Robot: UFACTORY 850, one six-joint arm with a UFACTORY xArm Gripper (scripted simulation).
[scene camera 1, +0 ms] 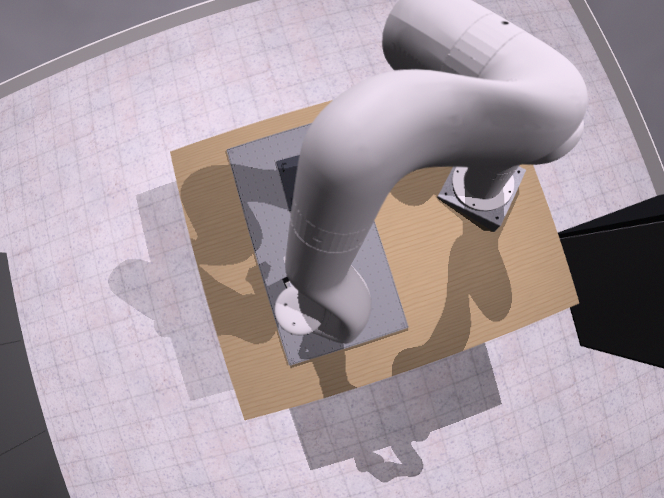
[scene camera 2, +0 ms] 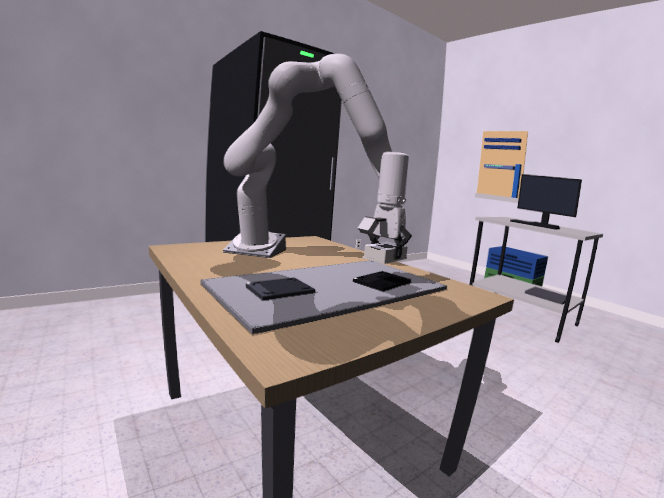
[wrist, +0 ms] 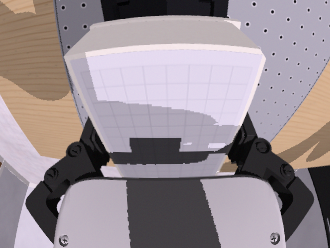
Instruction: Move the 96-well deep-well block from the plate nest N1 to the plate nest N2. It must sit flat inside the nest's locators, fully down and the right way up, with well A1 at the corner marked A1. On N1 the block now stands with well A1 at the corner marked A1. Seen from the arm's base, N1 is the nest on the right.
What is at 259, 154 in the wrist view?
My gripper.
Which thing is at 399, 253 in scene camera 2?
My gripper.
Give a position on a plate nest N1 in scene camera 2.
282, 288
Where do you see a white deep-well block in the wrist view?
167, 95
